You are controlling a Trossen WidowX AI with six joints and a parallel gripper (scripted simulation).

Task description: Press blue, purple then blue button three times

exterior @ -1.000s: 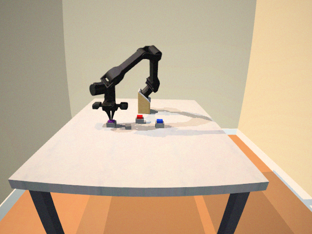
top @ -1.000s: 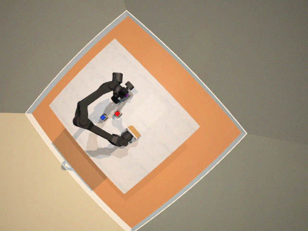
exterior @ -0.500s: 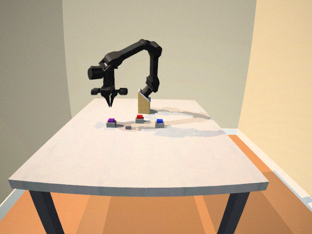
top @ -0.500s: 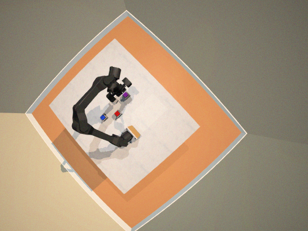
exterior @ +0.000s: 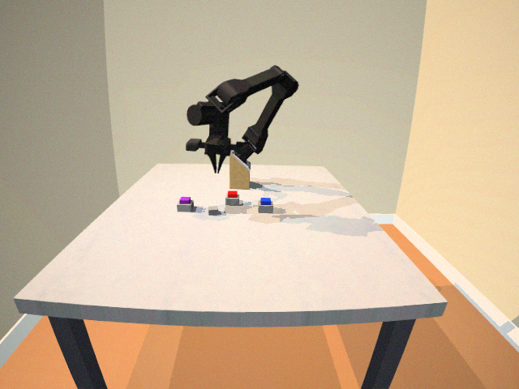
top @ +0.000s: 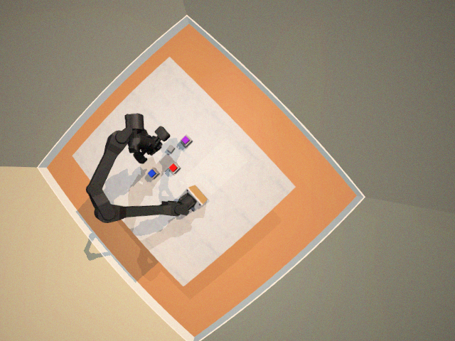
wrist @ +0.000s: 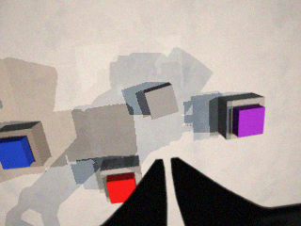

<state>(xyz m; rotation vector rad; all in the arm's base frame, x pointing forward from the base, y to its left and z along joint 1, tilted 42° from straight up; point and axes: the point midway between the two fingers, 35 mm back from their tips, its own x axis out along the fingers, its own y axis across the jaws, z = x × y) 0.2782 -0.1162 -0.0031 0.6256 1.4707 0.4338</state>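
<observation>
The blue button is 160 mm to the left of my gripper tip, 100 mm below it and 10 mm behind it. From my gripper tip the other things lie so: small grey block (120 mm below, 10 mm to the right); then purple button (110 mm to the right, 100 mm below, 30 mm behind); then red button (100 mm below, 90 mm behind, 50 mm to the left).
</observation>
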